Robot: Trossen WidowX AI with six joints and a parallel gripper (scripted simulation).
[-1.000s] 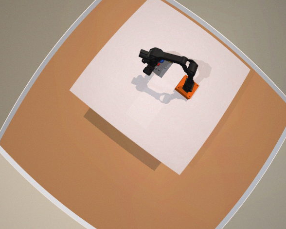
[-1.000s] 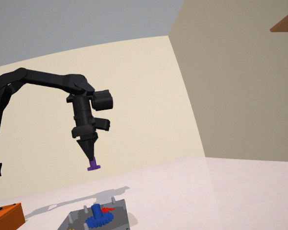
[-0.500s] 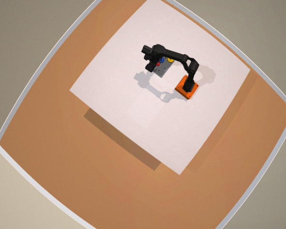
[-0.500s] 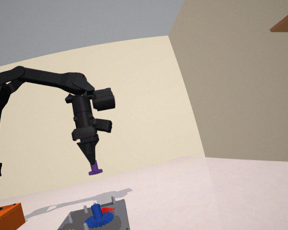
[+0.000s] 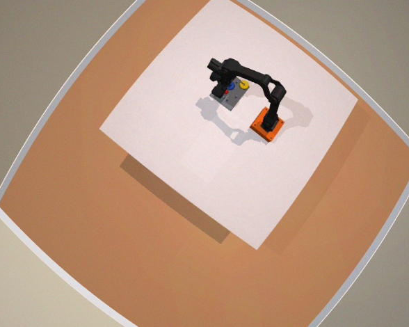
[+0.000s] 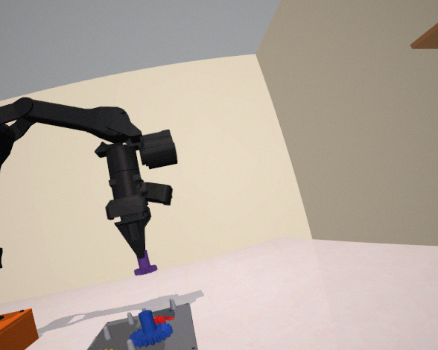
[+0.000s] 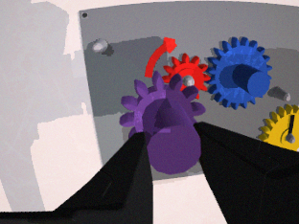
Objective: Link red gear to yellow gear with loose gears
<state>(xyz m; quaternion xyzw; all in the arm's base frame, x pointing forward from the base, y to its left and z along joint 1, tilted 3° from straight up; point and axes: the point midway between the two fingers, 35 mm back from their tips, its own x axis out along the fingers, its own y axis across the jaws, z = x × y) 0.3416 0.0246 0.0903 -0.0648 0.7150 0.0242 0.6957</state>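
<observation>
Right now my gripper tip is 80 mm to the left of the blue gear and 100 mm above it. Round my gripper tip: red gear 30 mm to the right, 110 mm below; purple gear 10 mm below; yellow gear 60 mm behind, 150 mm to the right, 110 mm below.
</observation>
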